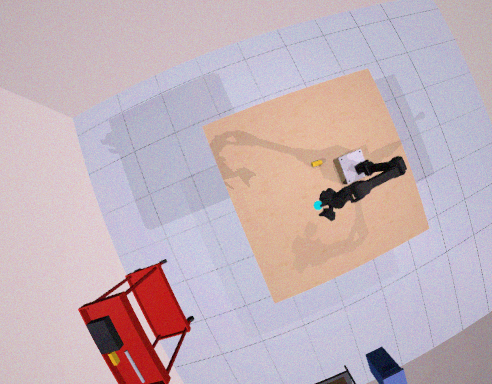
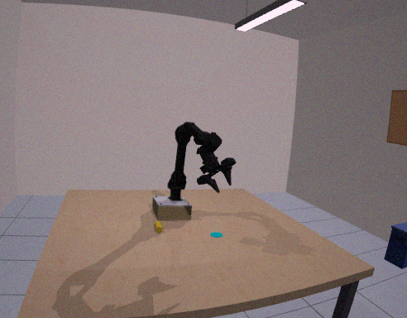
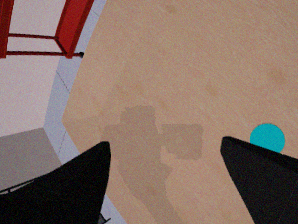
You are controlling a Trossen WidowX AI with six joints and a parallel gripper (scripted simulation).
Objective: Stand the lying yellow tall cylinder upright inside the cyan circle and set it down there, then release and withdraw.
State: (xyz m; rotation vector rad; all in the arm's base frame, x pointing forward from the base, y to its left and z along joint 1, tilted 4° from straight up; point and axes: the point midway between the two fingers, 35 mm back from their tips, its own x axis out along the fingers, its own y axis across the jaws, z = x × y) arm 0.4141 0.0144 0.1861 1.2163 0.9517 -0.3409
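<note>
The yellow tall cylinder is 23 cm below my gripper tip, 21 cm to the right of it and 21 cm behind it. The rest, counted from my gripper tip: cyan circle: 25 cm below, 8 cm behind, 3 cm to the left.
</note>
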